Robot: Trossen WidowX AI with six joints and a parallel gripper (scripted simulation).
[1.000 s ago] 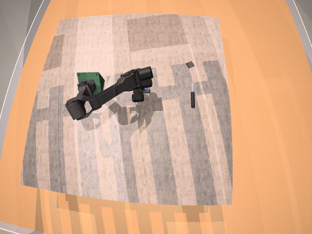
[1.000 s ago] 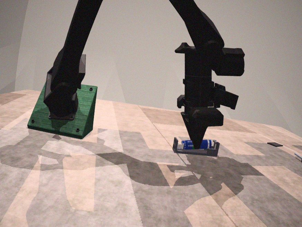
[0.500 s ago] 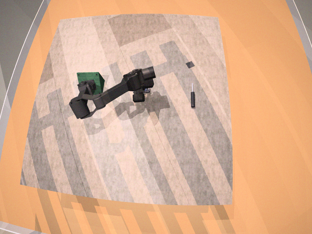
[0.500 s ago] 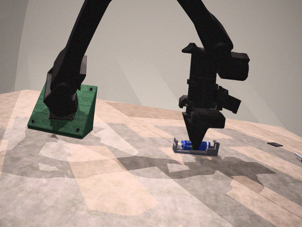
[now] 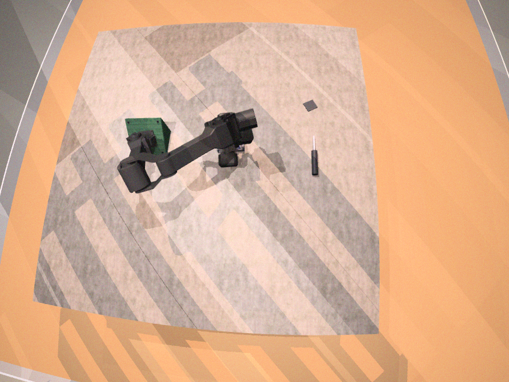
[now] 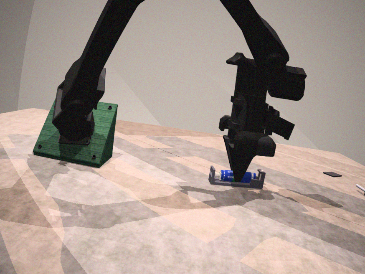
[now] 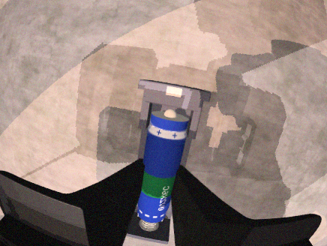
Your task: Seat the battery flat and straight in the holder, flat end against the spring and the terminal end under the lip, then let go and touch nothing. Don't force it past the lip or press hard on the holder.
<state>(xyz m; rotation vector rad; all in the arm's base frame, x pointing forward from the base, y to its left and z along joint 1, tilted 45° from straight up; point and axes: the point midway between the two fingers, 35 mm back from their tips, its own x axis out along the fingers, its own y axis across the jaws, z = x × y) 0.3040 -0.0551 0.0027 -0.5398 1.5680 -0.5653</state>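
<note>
Right now the battery is 10 mm above my gripper tip. From my gripper tip the other things lie so: black screwdriver: 300 mm ahead, 40 mm to the right; then dark flat square: 310 mm ahead, 170 mm to the left, 10 mm below.
</note>
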